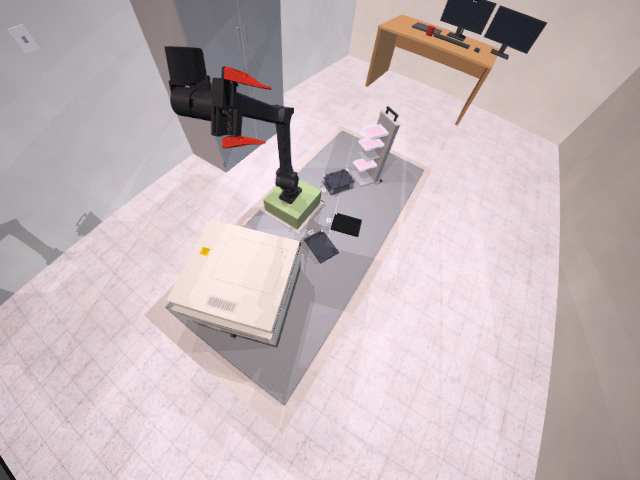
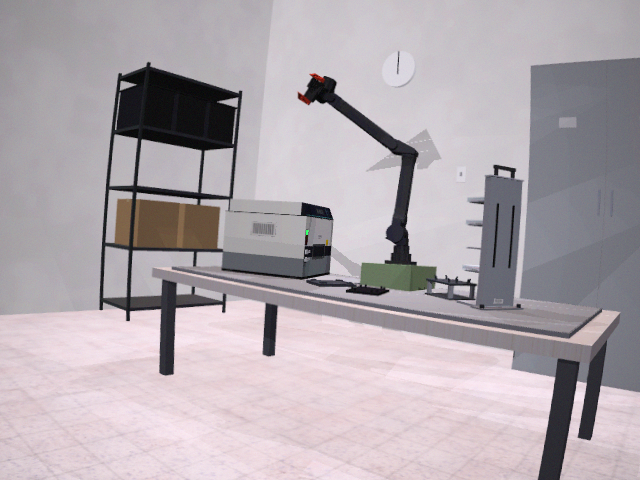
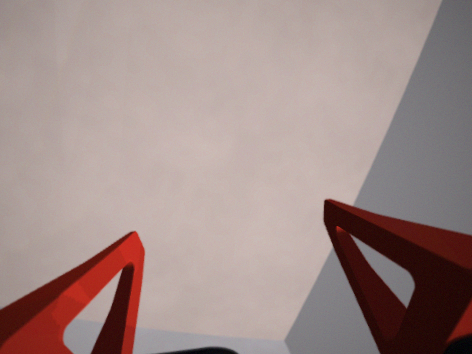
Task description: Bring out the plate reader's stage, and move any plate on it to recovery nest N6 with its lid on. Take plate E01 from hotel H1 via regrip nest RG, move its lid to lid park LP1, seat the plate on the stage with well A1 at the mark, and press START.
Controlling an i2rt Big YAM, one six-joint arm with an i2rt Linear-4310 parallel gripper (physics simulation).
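Frame: origin at the arm's base, x ahead, y left, z up, level; centimetres.
Where they show: gripper, fingertip midpoint: (image 1: 267, 116) (image 2: 304, 83) (image 3: 231, 226); arm's base at its link origin: (image 1: 290, 194) (image 2: 400, 264).
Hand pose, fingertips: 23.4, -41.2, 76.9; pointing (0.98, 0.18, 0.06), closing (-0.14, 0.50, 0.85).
Things, the pixels of their top centre, and the offset from my fingertips, as dx, dy, dz.
- grey plate reader at its top centre: (image 1: 237, 267) (image 2: 283, 203) -9.5, -14.6, -53.5
- black nest at its top centre: (image 2: 368, 286) (image 1: 346, 223) +11.4, +45.9, -84.0
- dark grey nest at its top centre: (image 2: 331, 280) (image 1: 321, 245) +6.0, +25.8, -84.2
The cream and grey plate reader (image 1: 242, 268) (image 2: 264, 240) stands at one end of the table, a green light on its front. No extended stage shows. The grey hotel (image 1: 388, 149) (image 2: 500, 242) stands at the other end, with pinkish plates (image 1: 371, 143) on several shelves; E01 cannot be told apart. A raised dark stand (image 1: 338, 181) (image 2: 450, 282) is beside it. A black nest (image 1: 346, 225) (image 2: 367, 290) and a dark grey nest (image 1: 321, 246) (image 2: 330, 283) lie between stand and reader; their labels are unreadable. My gripper (image 1: 267, 115) (image 2: 307, 87) (image 3: 231, 226) is open and empty, high above the table.
The arm's green base block (image 1: 292, 204) (image 2: 398, 275) stands between the reader and the raised stand. A tall grey cabinet (image 1: 230, 56) (image 2: 578, 206) stands behind the table. A black shelf rack (image 2: 139, 155) and a wooden desk (image 1: 439, 50) stand farther off.
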